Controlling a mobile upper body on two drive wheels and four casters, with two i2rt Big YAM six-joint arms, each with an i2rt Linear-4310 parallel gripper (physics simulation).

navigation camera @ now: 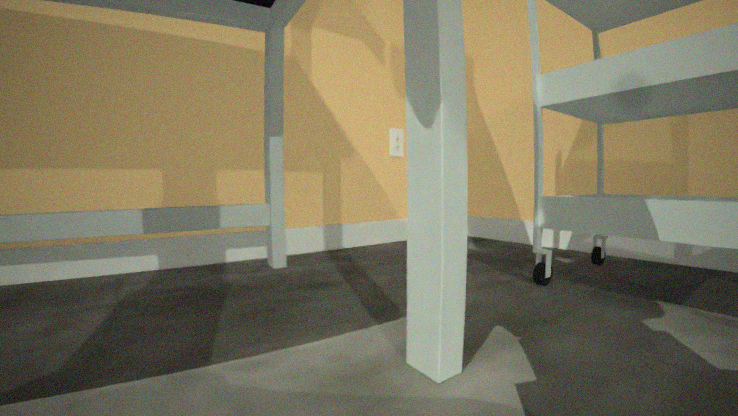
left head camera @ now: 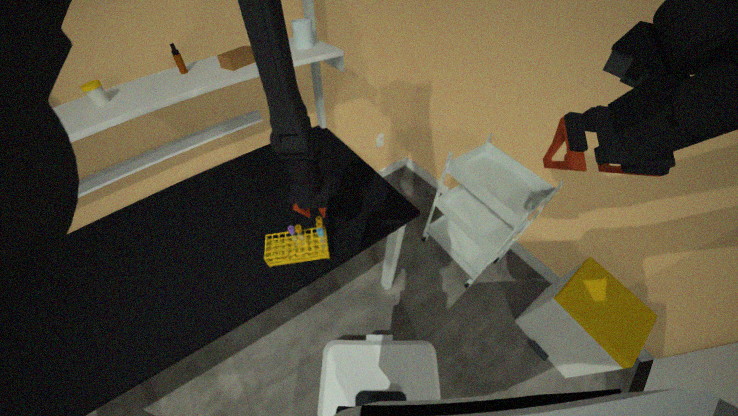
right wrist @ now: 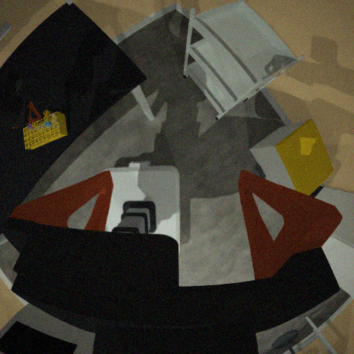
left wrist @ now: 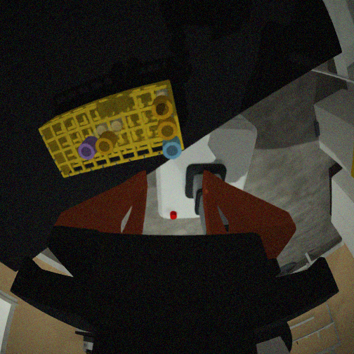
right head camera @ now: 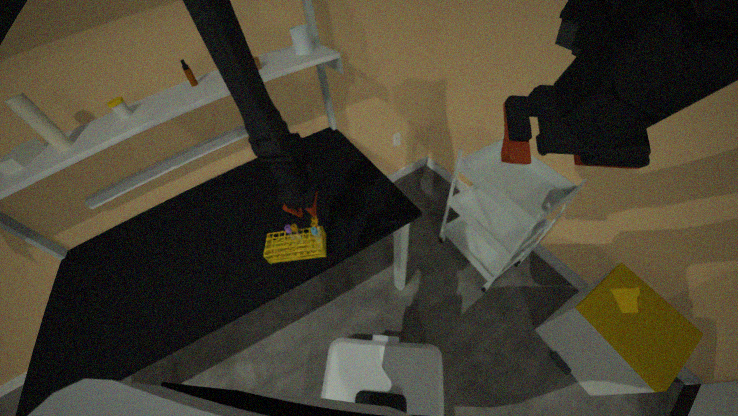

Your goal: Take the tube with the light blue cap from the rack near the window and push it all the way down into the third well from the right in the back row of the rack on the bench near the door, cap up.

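Places are measured from the left arm's base along level axes (x left, y down, z back), in centimetres.
Pixels of known places: left gripper, between the fingertips: (left head camera: 317, 216) (right head camera: 308, 215); right gripper, between the fingertips: (left head camera: 572, 165) (right head camera: 539, 158).
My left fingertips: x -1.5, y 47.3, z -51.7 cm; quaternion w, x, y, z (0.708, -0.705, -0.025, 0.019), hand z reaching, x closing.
Observation:
For each thing: its middle in the pictures, then the offset to it from my left fingertips. "spot": a spot on its surface instead. Level surfaces: height alone.
- yellow tube rack, middle of its body: (left head camera: 297, 246) (right head camera: 295, 245) dx +8.5, dy +14.6, dz +1.5 cm
- tube with the light blue cap, middle of its body: (left head camera: 322, 239) (right head camera: 317, 239) dx -0.1, dy +11.1, dz +0.8 cm
- purple-capped tube, middle of its body: (left head camera: 294, 238) (right head camera: 292, 236) dx +8.8, dy +11.1, dz +0.5 cm
- wall shelf, height of its surface: dy -28.2 cm
- yellow-topped box, middle of its body: (right head camera: 605, 334) (left head camera: 577, 321) dx -129.9, dy +71.2, dz +15.3 cm
- bench leg, a spot on its surface: (navigation camera: 434, 232) spot: dx -26.0, dy +76.3, dz -15.8 cm
A yellow tube rack (left head camera: 299, 262) (right head camera: 294, 259) (right wrist: 62, 127) stands on the black bench. The tube with the light blue cap (left head camera: 320, 232) (right head camera: 314, 231) (left wrist: 171, 149) stands cap up in its right part, in a corner well in the left wrist view. Amber-capped tubes (left wrist: 167, 130) (left wrist: 162, 107) stand beside it. My left gripper (left head camera: 316, 212) (right head camera: 306, 213) (left wrist: 174, 177) is partly open and empty, just behind the rack's right end in the head views. My right gripper (left head camera: 592, 168) (right head camera: 552, 163) (right wrist: 175, 177) is wide open and empty, well away to the right. A second rack does not show.
A purple-capped tube (left head camera: 291, 229) (left wrist: 87, 150) and another amber-capped one (left wrist: 105, 146) share the rack. A wall shelf (left head camera: 155, 96) runs behind the bench. A white cart (left head camera: 480, 180) (right head camera: 496, 196) and a yellow-topped box (left head camera: 615, 325) stand at the right. A bench leg (navigation camera: 434, 232) is close ahead.

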